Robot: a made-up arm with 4 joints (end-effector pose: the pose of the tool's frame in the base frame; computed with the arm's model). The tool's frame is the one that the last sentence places.
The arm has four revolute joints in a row. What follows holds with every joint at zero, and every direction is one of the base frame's.
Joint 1 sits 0.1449 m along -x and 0.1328 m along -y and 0.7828 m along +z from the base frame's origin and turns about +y.
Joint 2 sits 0.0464 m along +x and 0.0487 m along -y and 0.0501 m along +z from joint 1 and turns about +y.
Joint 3 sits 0.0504 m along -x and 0.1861 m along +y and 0.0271 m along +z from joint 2 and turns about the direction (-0.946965, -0.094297, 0.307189).
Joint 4 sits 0.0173 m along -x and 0.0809 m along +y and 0.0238 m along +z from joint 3 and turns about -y.
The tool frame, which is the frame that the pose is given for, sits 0.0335 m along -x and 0.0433 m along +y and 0.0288 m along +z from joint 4; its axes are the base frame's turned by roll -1.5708, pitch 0 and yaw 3.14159 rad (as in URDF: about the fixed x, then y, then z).
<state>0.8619 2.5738 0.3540 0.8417</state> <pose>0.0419 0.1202 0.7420 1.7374 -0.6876 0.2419</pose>
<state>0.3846 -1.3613 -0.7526 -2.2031</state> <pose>-0.1877 0.0686 0.8864 1.8551 -1.7195 1.2882</pose>
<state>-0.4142 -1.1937 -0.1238 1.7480</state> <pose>-0.1474 0.1310 0.7609 1.6092 -0.0694 0.2503</pose>
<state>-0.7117 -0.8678 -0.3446 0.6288</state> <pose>-0.2372 0.1188 0.7528 1.3650 1.0113 -0.4671</pose>
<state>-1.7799 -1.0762 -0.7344 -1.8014</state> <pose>-0.2387 0.0617 0.6815 0.1979 1.1263 -1.6428</pose>
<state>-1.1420 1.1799 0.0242 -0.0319</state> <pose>-0.2695 0.1296 0.9274 0.0822 -2.1654 2.2156</pose>
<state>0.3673 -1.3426 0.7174 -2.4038</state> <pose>-0.0852 0.1199 0.7537 0.3930 -1.0590 1.2758</pose>
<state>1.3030 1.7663 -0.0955 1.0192</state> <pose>0.0250 0.1290 0.7099 1.3325 -0.7791 0.8882</pose>
